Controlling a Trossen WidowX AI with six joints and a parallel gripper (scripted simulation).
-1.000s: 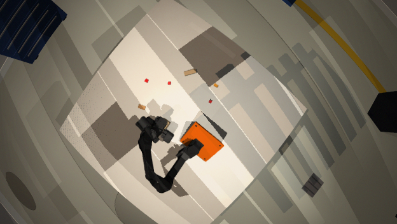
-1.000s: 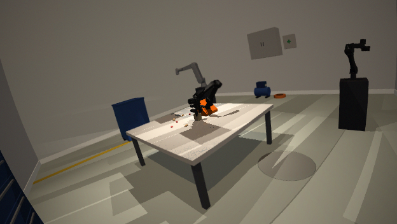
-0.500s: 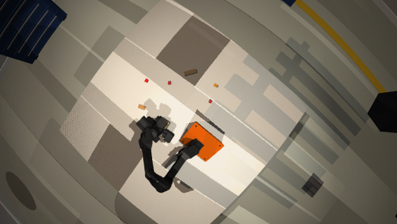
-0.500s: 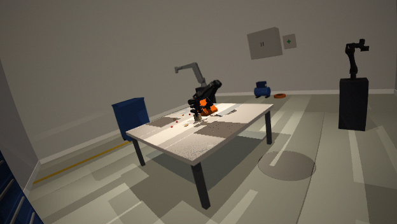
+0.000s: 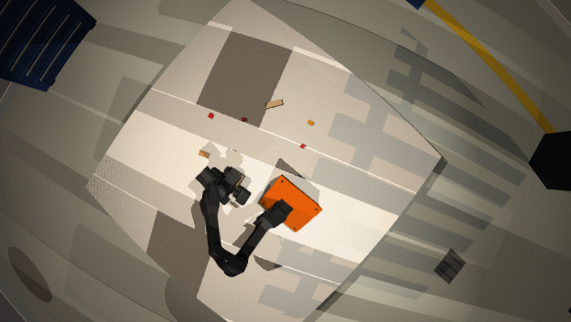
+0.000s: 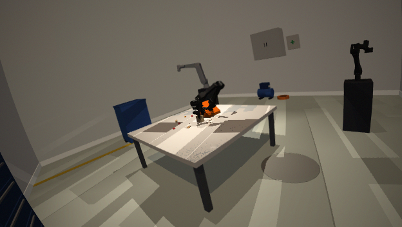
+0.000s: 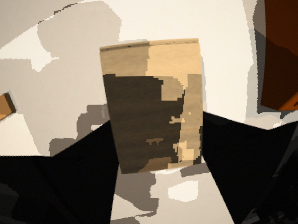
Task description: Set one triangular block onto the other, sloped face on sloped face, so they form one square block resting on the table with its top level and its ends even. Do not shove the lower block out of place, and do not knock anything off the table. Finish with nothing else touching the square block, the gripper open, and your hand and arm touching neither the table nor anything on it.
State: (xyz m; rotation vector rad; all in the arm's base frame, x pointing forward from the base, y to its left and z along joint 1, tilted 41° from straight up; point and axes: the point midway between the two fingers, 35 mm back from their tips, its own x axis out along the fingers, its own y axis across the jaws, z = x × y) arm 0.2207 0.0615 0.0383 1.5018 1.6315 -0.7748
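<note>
Right now my gripper tip is 10 mm to the right of the light wooden triangular block and 10 mm below it. The rest, counted from my gripper tip: small orange cube: 400 mm to the right, 70 mm behind, 40 mm below.
</note>
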